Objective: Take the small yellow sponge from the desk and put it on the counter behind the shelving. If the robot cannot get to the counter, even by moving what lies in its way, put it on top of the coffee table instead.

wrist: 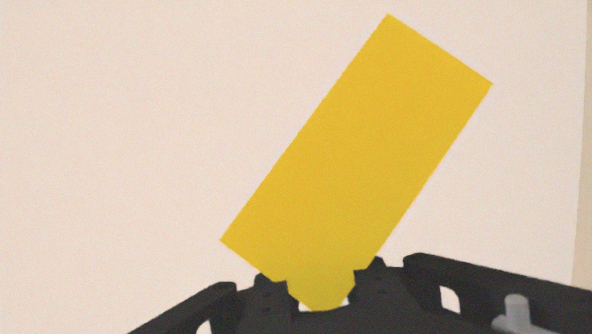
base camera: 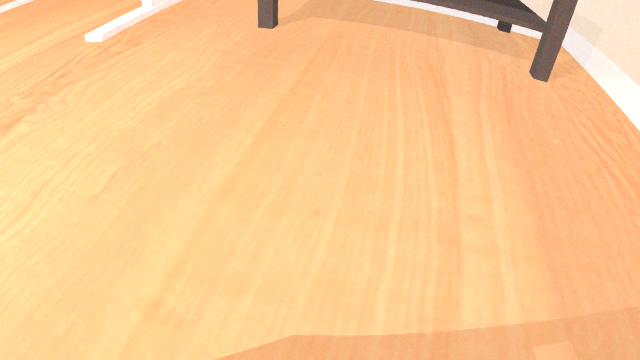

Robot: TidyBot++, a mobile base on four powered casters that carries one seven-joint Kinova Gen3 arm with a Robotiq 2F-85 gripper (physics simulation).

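Frame: origin at the arm's base, x ahead, y left, z up, level; centimetres.
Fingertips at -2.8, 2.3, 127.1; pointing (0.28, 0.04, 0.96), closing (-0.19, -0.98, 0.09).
A point is followed by its place in that frame, as x, y, z.
The yellow sponge [wrist: 350, 155] @[-9.6, 1.6, 123.3] shows large in the wrist view, tilted, with its lower end between the dark fingers. My gripper [wrist: 316, 260] @[-2.8, 2.3, 127.1] is shut on the sponge, with a plain pale surface behind it. In the base camera view, a dark piece of furniture [base camera: 554, 40] @[98.3, -67.3, -26.4] with square legs and a low shelf stands at the top right; its top is out of view, so I cannot tell whether it is the coffee table. The desk, the counter and the shelving cannot be made out in these views.
A white furniture foot [base camera: 125, 22] stands on the wood floor [base camera: 320, 200] @[45.5, -1.2, -39.7] at the top left of the base camera view. A wall with a white baseboard [base camera: 605, 70] @[106.0, -99.4, -34.2] runs along the right, behind the dark legs. A shadow lies across the near floor.
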